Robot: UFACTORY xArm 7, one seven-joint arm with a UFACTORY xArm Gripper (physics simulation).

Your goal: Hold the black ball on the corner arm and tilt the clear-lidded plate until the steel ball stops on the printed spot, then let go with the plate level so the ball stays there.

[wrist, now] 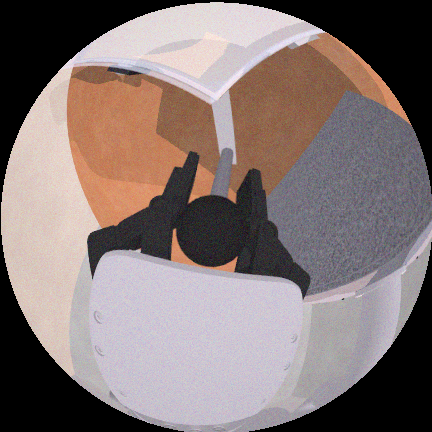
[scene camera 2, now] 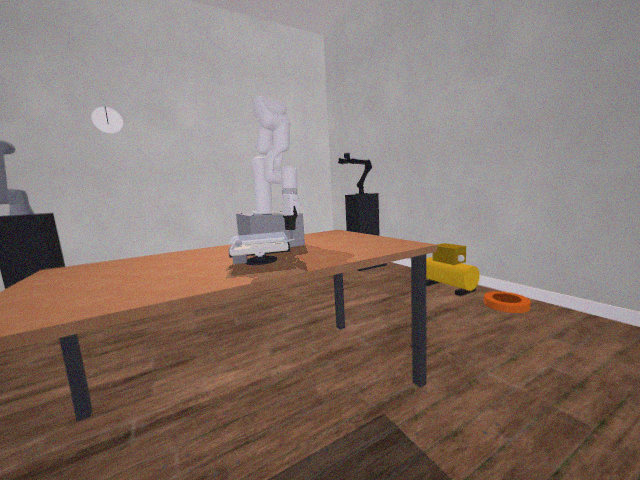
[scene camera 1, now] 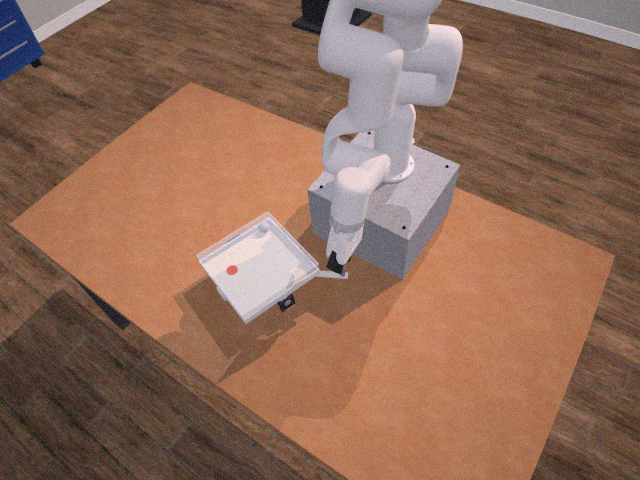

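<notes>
The clear-lidded white plate (scene camera 1: 253, 289) (scene camera 2: 263, 246) sits above the table; its exact tilt is hard to judge. The steel ball (scene camera 1: 264, 227) is inside near the plate's far corner in scene camera 1, against or close to the walls and well apart from the red printed spot (scene camera 1: 232, 269). The corner arm (scene camera 1: 331, 274) (wrist: 225, 122) reaches out from the plate's right corner to a thin grey post (wrist: 221, 177). The black ball (wrist: 211, 231) is between the fingers. My gripper (scene camera 1: 336, 264) (scene camera 2: 291, 222) (wrist: 220, 173) is shut on it. The fingers hide the ball in scene camera 1.
The robot's grey base block (scene camera 1: 356, 242) (wrist: 350, 200) stands close beside the gripper and behind the plate. A small black part (scene camera 1: 286, 302) shows below the plate's near right edge. A black round foot (scene camera 2: 262, 259) rests on the orange-brown table (scene camera 1: 465, 320) under the plate.
</notes>
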